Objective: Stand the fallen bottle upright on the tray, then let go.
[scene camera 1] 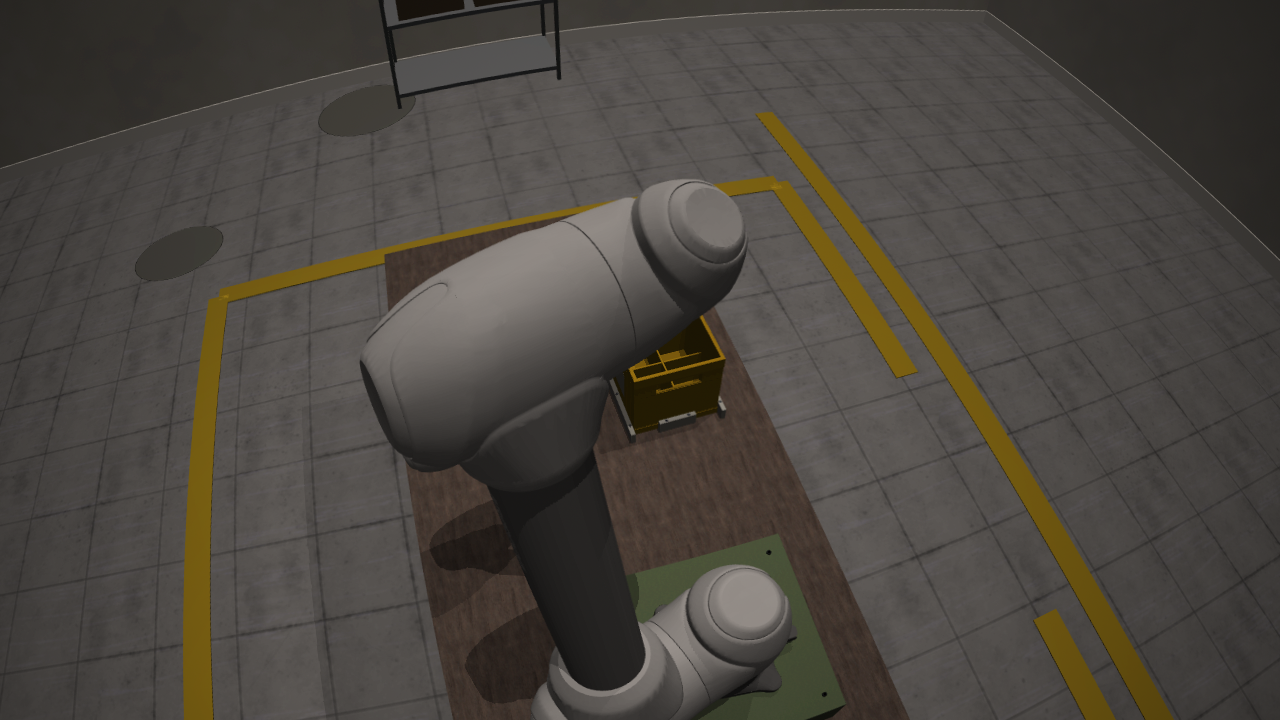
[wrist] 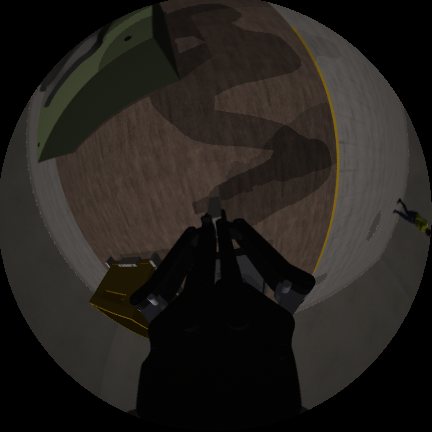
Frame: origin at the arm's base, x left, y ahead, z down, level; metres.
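Seen in the pictures: gripper, between the fingertips: (wrist: 215, 204).
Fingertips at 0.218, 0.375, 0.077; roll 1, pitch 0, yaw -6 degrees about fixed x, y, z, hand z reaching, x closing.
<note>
Offsets run from my fingertips to a thing's top centre, as dx, dy, dz. "spot": to the spot under its first point. Level surfaces: height alone.
My gripper (wrist: 215, 204) is shut in the wrist view, its fingertips together with nothing between them. It hangs above the brown table @(dz +0.031) (wrist: 125, 190) (scene camera 1: 698, 501). The arm hides the gripper in the scene view. Part of the dark grey tray @(spot: +0.079, +0.216, +0.026) (wrist: 251, 272) shows behind the fingers in the wrist view; the gripper covers much of it. The bottle does not show in either view, so its pose cannot be told.
A yellow crate with dividers @(-0.240, +0.295, -0.144) (scene camera 1: 677, 398) (wrist: 120, 286) stands on the table beside the tray, between small metal brackets. The green base plate (scene camera 1: 801, 617) (wrist: 115, 82) carries the arm. A shelf rack (scene camera 1: 478, 82) stands by the far wall. A person (wrist: 414, 220) shows at the wrist view's right edge.
</note>
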